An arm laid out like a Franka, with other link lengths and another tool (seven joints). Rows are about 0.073 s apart.
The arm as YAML. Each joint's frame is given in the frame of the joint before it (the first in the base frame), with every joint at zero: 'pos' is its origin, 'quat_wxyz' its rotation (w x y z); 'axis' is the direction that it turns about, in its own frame. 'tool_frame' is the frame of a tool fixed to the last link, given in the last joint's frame.
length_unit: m
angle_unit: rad
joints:
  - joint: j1
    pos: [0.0, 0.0, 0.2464]
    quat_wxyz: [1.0, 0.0, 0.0, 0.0]
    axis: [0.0, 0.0, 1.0]
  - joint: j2
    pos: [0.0, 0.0, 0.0]
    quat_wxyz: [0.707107, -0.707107, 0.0, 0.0]
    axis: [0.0, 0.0, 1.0]
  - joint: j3
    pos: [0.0, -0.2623, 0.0]
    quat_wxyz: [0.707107, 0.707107, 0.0, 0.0]
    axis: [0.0, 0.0, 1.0]
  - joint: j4
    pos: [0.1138, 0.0, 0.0]
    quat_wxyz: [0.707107, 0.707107, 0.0, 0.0]
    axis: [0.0, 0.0, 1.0]
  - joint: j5
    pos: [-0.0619, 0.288, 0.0]
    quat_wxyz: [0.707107, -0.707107, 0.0, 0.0]
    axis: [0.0, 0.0, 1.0]
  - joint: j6
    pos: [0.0, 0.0, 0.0]
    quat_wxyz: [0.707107, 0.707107, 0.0, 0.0]
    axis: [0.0, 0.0, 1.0]
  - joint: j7
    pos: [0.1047, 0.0, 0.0]
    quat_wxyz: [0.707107, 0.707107, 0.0, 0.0]
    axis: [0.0, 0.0, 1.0]
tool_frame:
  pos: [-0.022, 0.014, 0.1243]
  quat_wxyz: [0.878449, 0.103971, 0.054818, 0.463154]
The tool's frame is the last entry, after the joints.
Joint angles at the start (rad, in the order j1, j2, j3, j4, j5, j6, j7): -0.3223 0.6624 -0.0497 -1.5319 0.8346 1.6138 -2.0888
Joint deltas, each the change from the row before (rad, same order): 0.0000 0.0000 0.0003 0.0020 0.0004 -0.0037 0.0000; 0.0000 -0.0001 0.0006 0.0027 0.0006 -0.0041 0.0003; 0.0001 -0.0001 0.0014 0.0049 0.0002 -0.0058 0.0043; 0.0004 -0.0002 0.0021 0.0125 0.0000 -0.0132 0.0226; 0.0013 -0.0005 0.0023 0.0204 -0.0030 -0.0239 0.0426; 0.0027 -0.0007 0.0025 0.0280 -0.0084 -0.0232 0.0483; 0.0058 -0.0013 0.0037 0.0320 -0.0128 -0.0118 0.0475; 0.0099 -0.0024 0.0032 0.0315 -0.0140 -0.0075 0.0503; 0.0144 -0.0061 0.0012 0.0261 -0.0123 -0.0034 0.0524; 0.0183 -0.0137 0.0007 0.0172 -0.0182 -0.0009 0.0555; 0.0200 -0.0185 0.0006 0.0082 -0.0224 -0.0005 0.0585
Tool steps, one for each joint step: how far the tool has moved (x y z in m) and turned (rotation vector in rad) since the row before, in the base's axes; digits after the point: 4 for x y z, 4 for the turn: 0.0002 0.0005 0.0007 0.0022 -0.0002 0.0022; 0.0004 0.0007 0.0010 0.0024 -0.0007 0.0024; 0.0007 0.0012 0.0017 0.0026 0.0013 0.0021; 0.0015 0.0020 0.0041 0.0032 0.0125 -0.0030; 0.0016 0.0031 0.0065 0.0027 0.0273 -0.0051; 0.0030 0.0028 0.0088 -0.0060 0.0261 -0.0040; 0.0051 0.0031 0.0104 -0.0179 0.0162 -0.0046; 0.0055 0.0046 0.0109 -0.0226 0.0155 -0.0058; 0.0052 0.0063 0.0115 -0.0244 0.0154 -0.0088; 0.0038 0.0080 0.0127 -0.0309 0.0182 -0.0079; 0.0018 0.0090 0.0123 -0.0341 0.0238 -0.0087
